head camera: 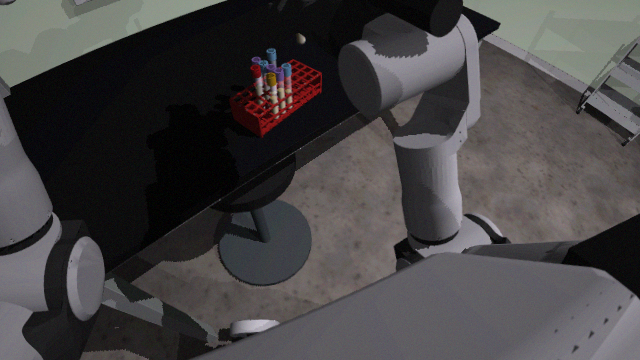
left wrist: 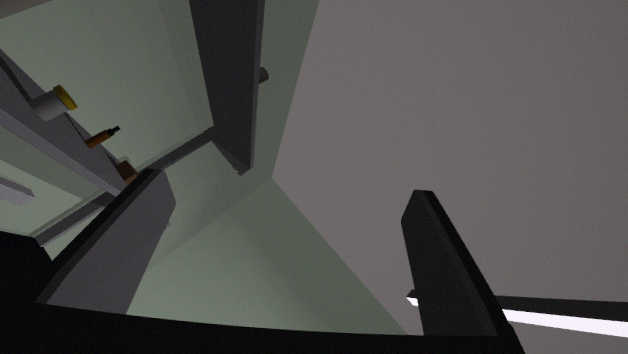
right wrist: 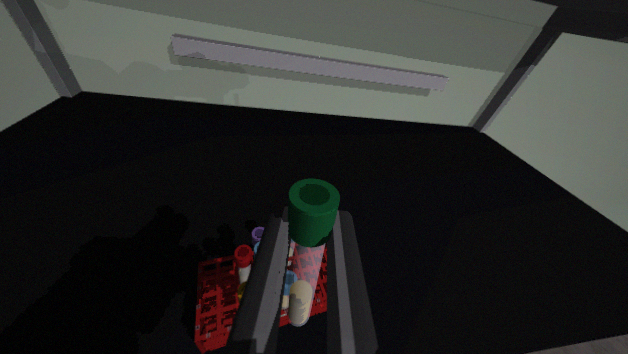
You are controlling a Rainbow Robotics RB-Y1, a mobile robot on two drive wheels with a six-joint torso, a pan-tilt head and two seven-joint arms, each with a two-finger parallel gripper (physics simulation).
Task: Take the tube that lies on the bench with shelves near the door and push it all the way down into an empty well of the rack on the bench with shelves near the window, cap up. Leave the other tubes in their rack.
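Frame: origin at the robot's base, x ahead, y left, z up, level; metres.
Seen in the pictures: left gripper, fingertip midpoint: [left wrist: 289,196]; right gripper, fingertip midpoint: [right wrist: 310,222].
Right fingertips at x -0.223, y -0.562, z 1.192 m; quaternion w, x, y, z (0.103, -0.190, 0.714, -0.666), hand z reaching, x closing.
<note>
A point is followed by its place in that frame.
My right gripper [right wrist: 310,222] @[x -0.223, y -0.562, z 1.192 m] is shut on the green-capped tube [right wrist: 312,225] @[x -0.228, y -0.547, z 1.211 m], gripped just below its cap. The cap is up. The tube's pale rounded bottom [head camera: 300,38] @[x -0.231, y -0.546, z 1.120 m] shows in the head view above the bench, beyond the rack. The red rack [head camera: 246,119] @[x -0.114, y -0.551, z 0.943 m] [right wrist: 214,341] @[x -0.154, y -0.535, z 0.944 m] stands on the black bench [head camera: 115,75] @[x 0.288, y -0.808, z 0.914 m] [right wrist: 390,175] @[x -0.279, y -1.048, z 0.914 m]. It holds several tubes with red, gold, purple and blue caps, bunched toward its middle and near-left part; wells at its far right end look empty. In the right wrist view the rack lies below and behind the held tube, partly hidden by the fingers. My left gripper [left wrist: 289,196] @[x -0.011, y -0.464, z 1.528 m] is open and empty.
A stool [head camera: 265,250] @[x -0.033, y -0.634, z 0.030 m] stands at the bench's front edge. A step ladder [head camera: 612,102] @[x -2.836, y -1.571, z 0.133 m] is at the far right. Shelves [left wrist: 227,75] @[x -0.199, y -1.219, z 1.809 m] with a yellow-lidded jar [left wrist: 52,103] @[x -0.040, y -1.058, z 1.403 m] and a small orange bottle [left wrist: 100,138] @[x -0.198, y -1.251, z 1.408 m] show in the left wrist view. A pale rail [right wrist: 310,64] @[x 0.081, y -1.181, z 1.091 m] runs along the back wall.
</note>
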